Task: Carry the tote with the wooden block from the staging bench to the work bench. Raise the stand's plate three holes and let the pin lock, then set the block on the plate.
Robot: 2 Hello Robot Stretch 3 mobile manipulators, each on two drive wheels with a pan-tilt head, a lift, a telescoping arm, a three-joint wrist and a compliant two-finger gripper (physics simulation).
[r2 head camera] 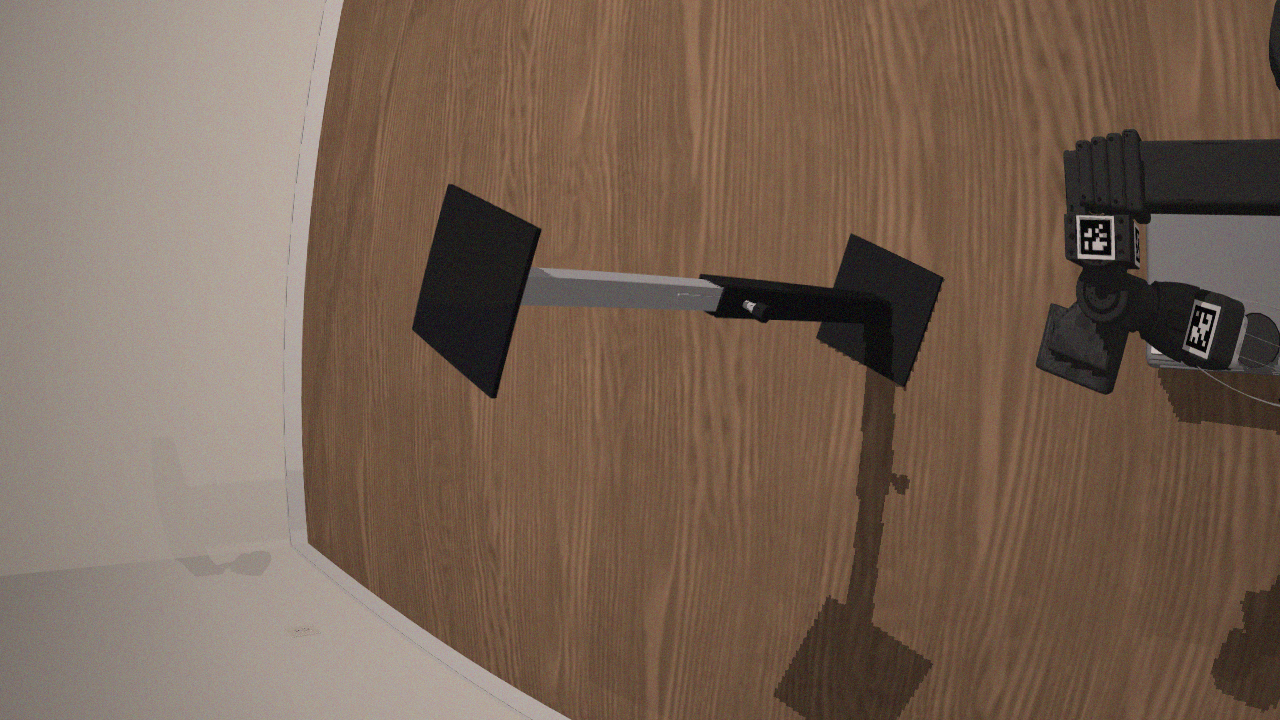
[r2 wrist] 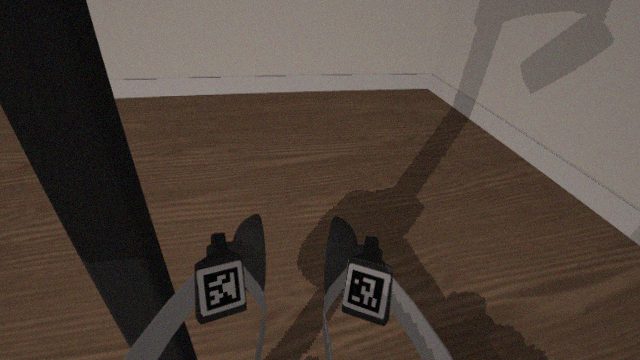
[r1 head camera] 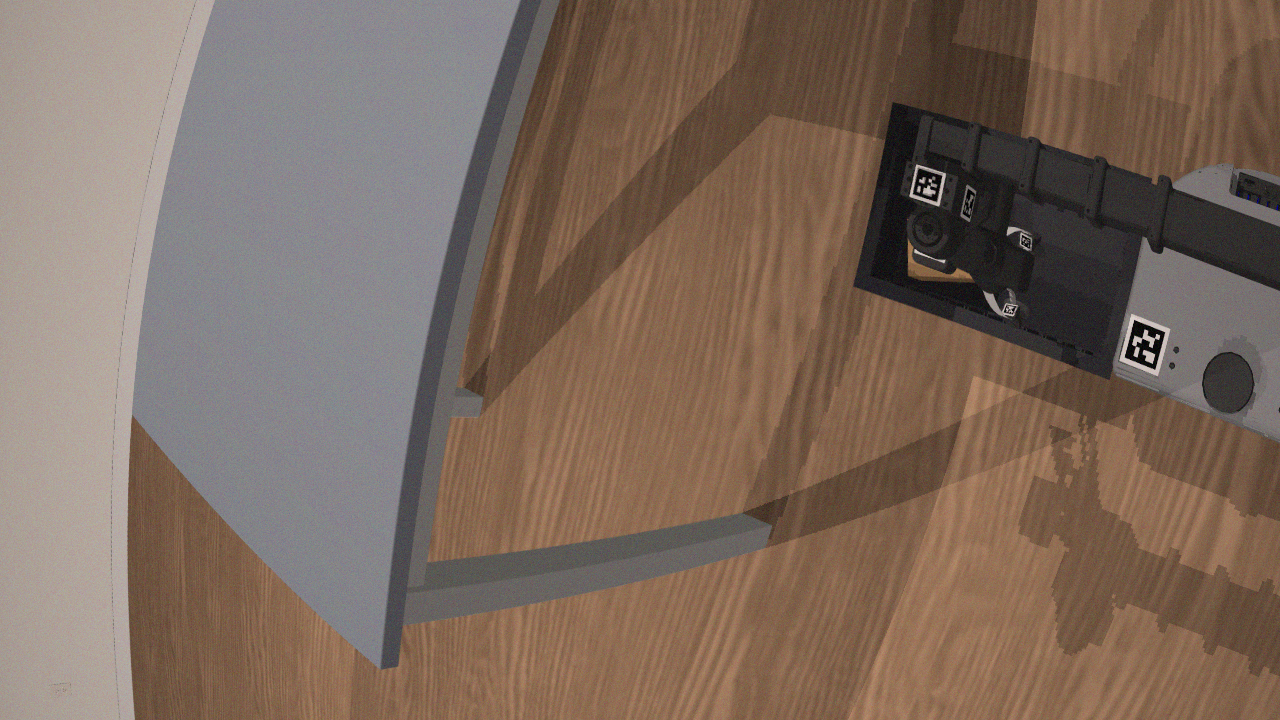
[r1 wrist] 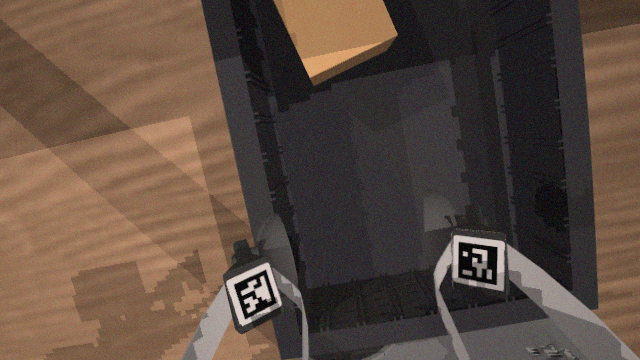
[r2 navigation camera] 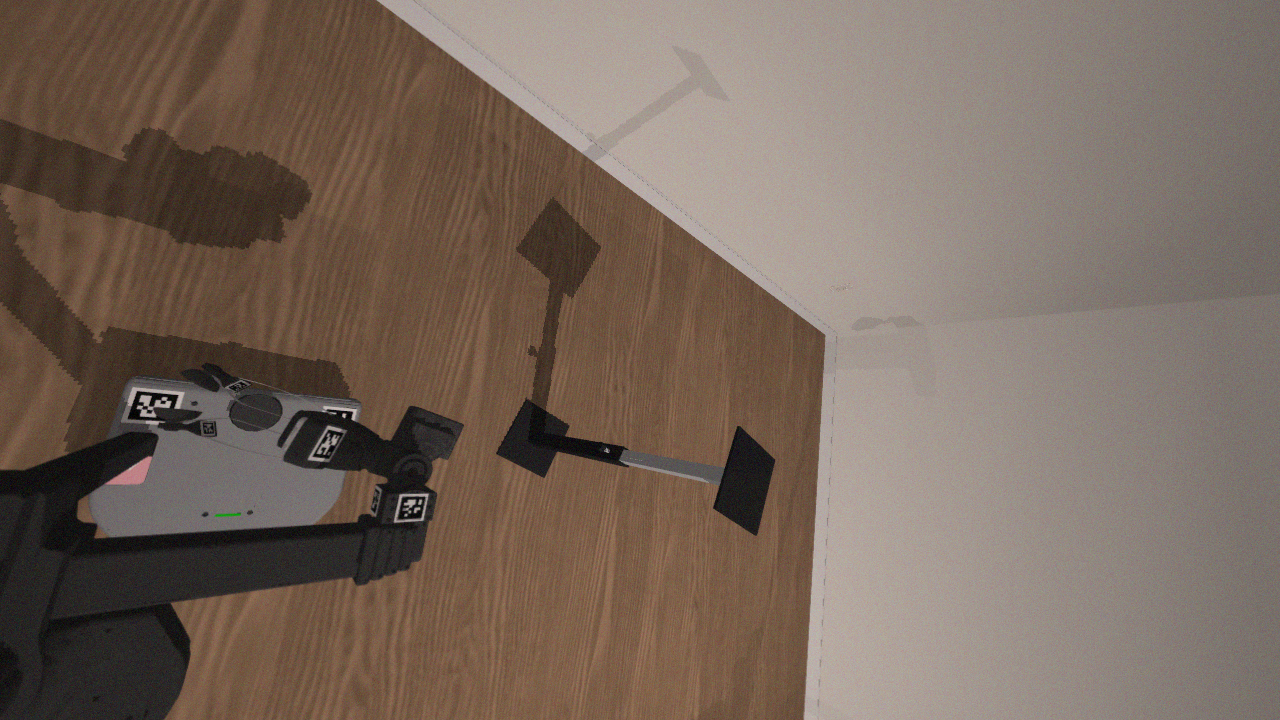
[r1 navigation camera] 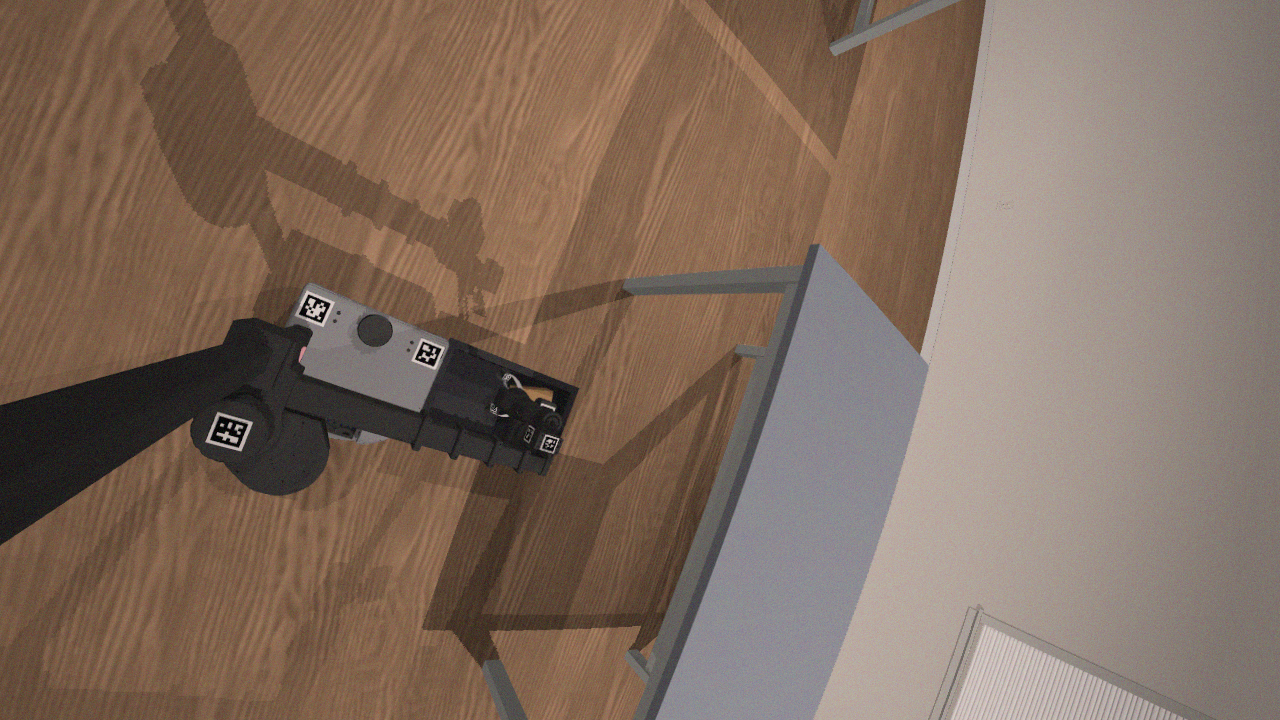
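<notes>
The dark tote point(r1 head camera: 872, 205) point(r1 navigation camera: 566, 410) point(r1 wrist: 574, 125) is on the wood floor beside r1's base. The wooden block point(r1 head camera: 944, 273) point(r1 navigation camera: 537, 394) point(r1 wrist: 340, 30) lies in its far end. r1's gripper point(r1 head camera: 1015, 275) point(r1 navigation camera: 501, 394) point(r1 wrist: 357, 230) is open over the tote, one finger near a side wall, and holds nothing. The stand's black plate point(r2 head camera: 474, 291) point(r2 navigation camera: 744, 481) tops a grey post point(r2 head camera: 617, 291) point(r2 navigation camera: 671, 465). A pin knob point(r2 head camera: 754, 309) point(r2 navigation camera: 605, 449) sits on the black sleeve. r2's gripper point(r2 navigation camera: 183, 398) point(r2 wrist: 296, 245) is open and empty, folded back over its base; its fingers do not show in the r2 head view.
A blue-grey bench point(r1 head camera: 340, 268) point(r1 navigation camera: 778, 492) stands beyond the tote, near the wall; I cannot tell which bench it is. Grey legs point(r1 navigation camera: 881, 26) of another table show at the top right. The stand is near a room corner. A dark upright point(r2 wrist: 85, 150) crosses the r2 wrist view.
</notes>
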